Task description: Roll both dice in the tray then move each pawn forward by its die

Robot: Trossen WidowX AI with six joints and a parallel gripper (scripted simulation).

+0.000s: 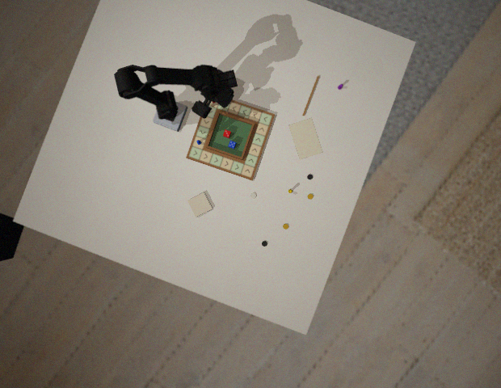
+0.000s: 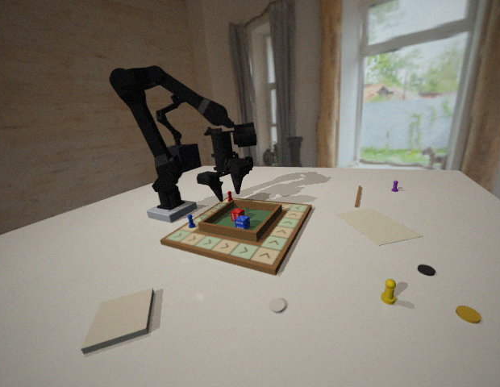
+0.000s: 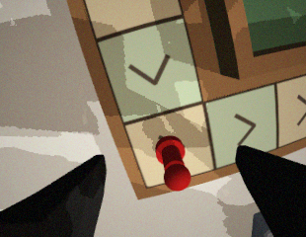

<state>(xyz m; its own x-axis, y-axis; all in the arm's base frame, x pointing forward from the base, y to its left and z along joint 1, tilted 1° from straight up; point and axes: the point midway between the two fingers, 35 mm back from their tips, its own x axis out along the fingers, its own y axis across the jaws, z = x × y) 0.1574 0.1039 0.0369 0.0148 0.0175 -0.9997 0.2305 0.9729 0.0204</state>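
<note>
Now: gripper tip right at the red pawn. The rest, counted from my gripper tip: wooden stick: 370 mm ahead, 150 mm to the left, 20 mm below; blue pawn: 180 mm to the right; green tray: 110 mm to the right, 110 mm ahead, 20 mm below.
</note>
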